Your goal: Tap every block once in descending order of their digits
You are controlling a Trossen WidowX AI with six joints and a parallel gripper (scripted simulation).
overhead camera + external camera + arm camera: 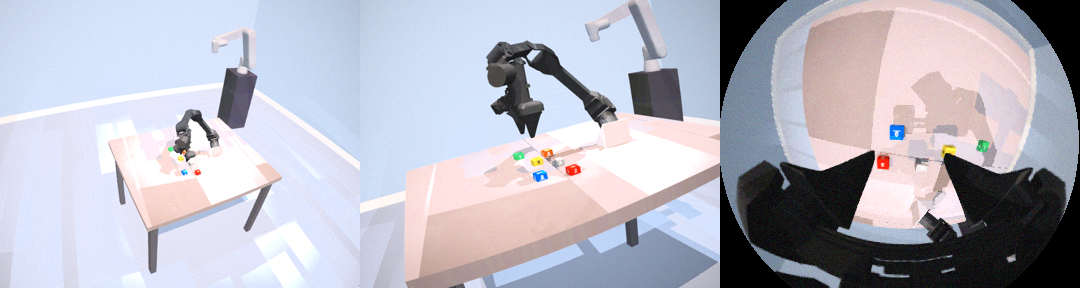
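The blue block is 120 mm below my gripper tip, 20 mm to the left of it and 10 mm behind it. The rest, counted from my gripper tip: grey block 120 mm below, 90 mm behind, 60 mm to the right; then red block 120 mm below, 100 mm behind, 50 mm to the left; then yellow block 130 mm to the right, 120 mm below, 40 mm behind.
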